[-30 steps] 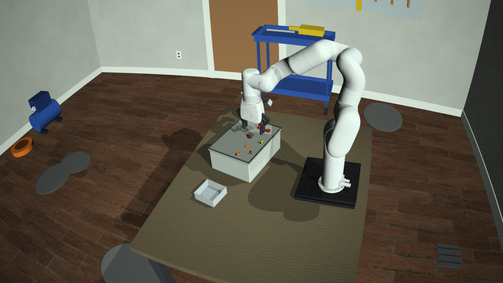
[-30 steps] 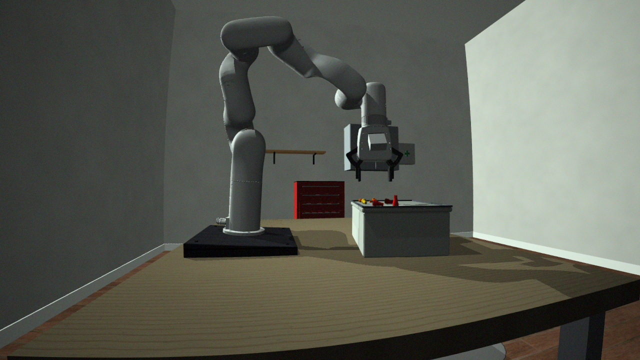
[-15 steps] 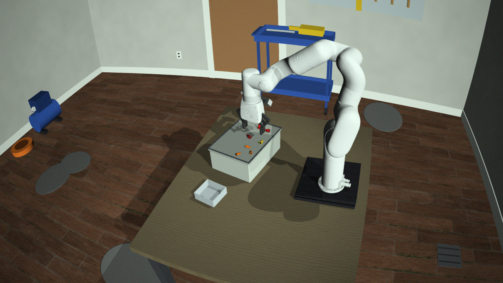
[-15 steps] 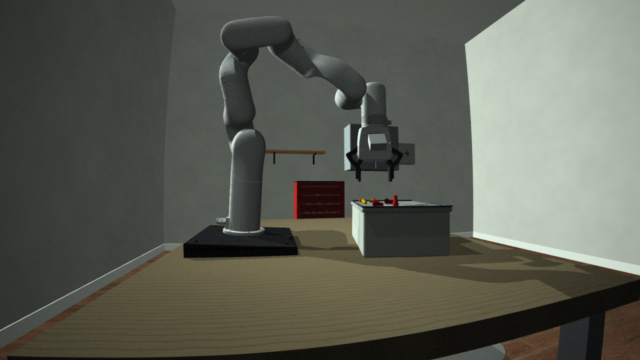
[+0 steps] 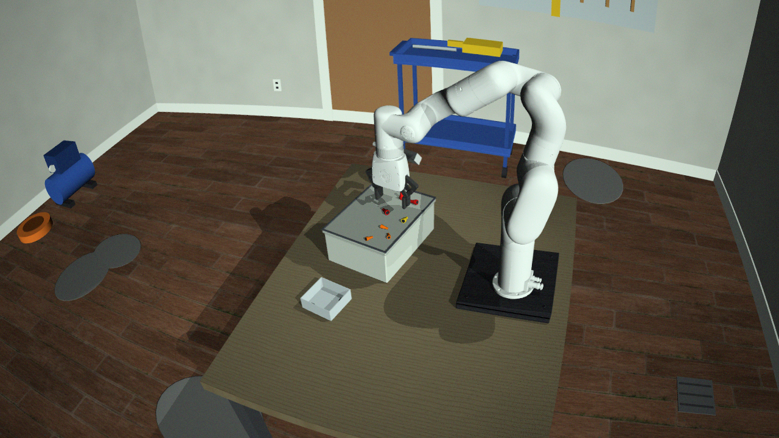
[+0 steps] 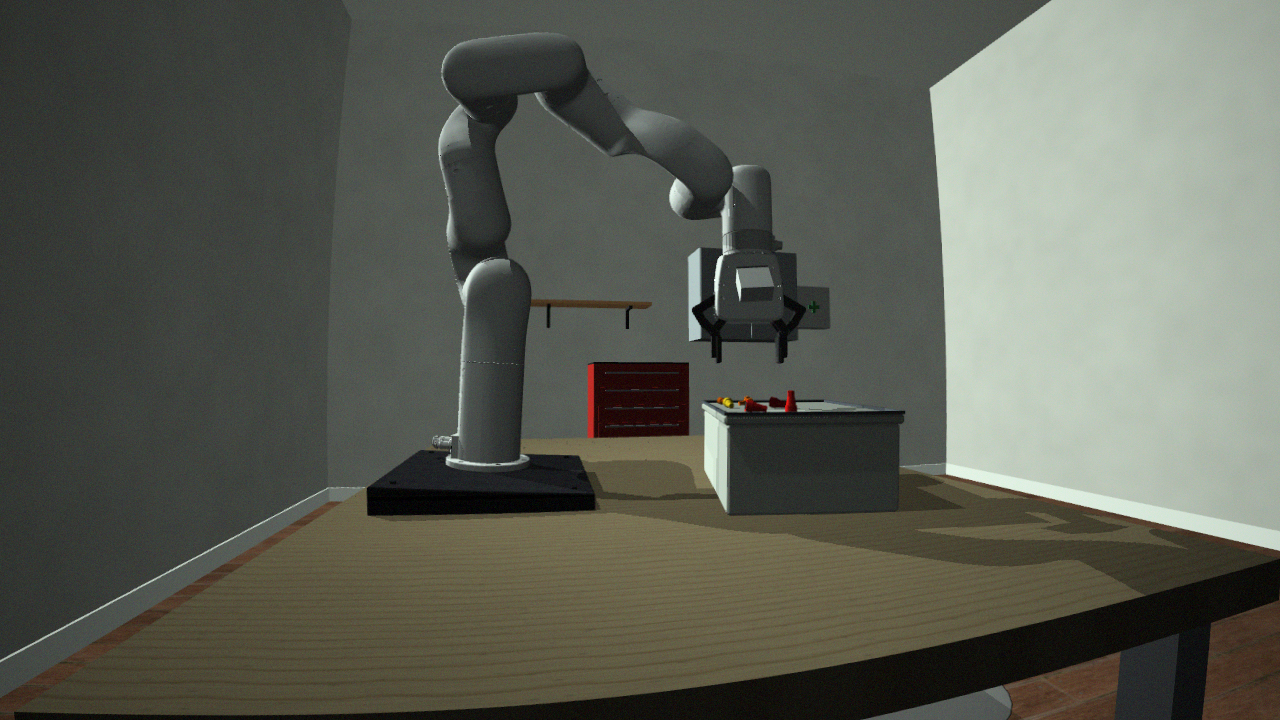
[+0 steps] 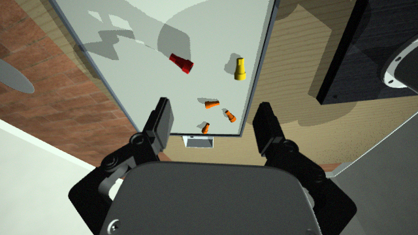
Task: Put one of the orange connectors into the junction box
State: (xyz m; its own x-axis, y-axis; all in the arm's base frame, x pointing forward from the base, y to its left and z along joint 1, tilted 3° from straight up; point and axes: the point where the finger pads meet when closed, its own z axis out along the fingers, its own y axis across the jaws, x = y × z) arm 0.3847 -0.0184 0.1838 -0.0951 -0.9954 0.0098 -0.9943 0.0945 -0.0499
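Right now the orange connector is 11 cm to the left of my hand, 7 cm below it and 2 cm ahead of it. From my hand the other things lie so: red connector: 11 cm to the right, 6 cm below, 3 cm ahead; steel junction box: 28 cm to the left, 19 cm below, 7 cm ahead; tool case: 11 cm below, 5 cm ahead, 1 cm to the right.
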